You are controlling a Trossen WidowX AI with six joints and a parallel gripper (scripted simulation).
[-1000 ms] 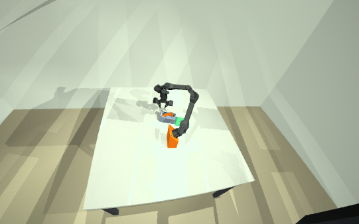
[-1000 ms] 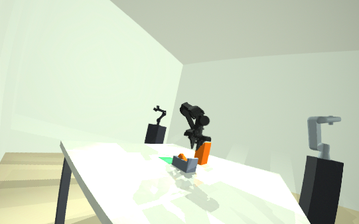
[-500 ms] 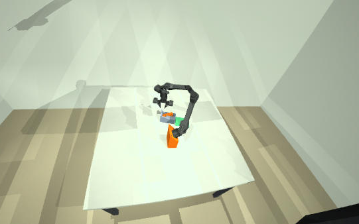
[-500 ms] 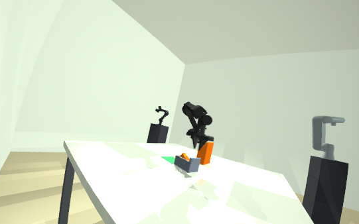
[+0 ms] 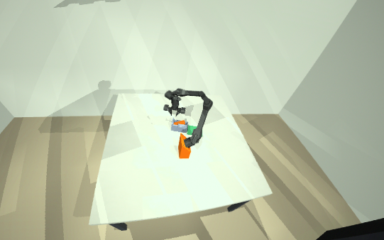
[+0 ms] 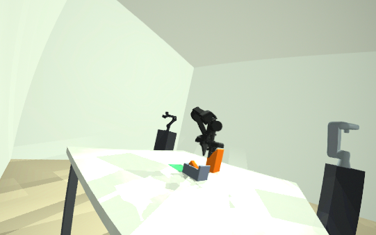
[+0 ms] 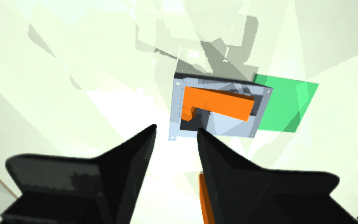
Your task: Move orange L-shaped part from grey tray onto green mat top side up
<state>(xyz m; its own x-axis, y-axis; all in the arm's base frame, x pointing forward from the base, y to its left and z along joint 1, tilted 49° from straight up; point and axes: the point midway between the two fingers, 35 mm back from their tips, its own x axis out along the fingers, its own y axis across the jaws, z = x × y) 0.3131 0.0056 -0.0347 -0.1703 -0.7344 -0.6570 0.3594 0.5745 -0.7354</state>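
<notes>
My gripper tip is now 10 cm above the orange L-shaped part, 4 cm to the left of it and 2 cm past it. Also, from my gripper tip: green mat: 20 cm to the right, 16 cm below, 9 cm behind.
</notes>
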